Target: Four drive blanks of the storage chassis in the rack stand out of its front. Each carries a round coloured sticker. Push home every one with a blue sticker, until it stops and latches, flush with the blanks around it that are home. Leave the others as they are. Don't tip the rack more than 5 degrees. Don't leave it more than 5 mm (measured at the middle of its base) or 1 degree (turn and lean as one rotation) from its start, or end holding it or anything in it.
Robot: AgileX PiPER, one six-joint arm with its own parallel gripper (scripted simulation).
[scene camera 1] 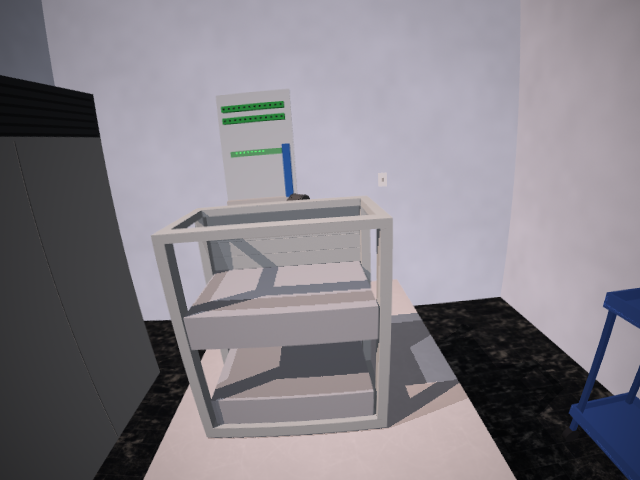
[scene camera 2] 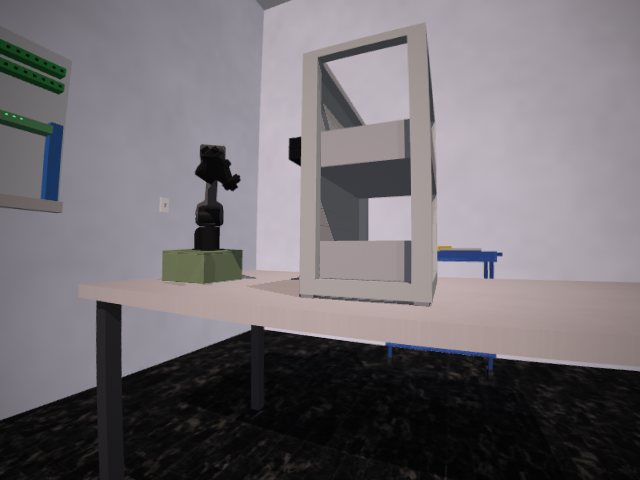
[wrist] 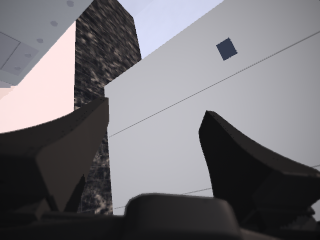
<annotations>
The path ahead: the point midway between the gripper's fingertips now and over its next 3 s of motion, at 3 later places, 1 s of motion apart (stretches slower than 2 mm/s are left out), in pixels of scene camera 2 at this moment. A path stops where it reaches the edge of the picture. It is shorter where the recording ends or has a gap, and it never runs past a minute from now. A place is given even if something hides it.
The gripper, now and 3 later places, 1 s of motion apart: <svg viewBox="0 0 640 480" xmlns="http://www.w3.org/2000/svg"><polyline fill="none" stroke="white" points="228,166 252,166 261,170 263,170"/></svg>
</annotations>
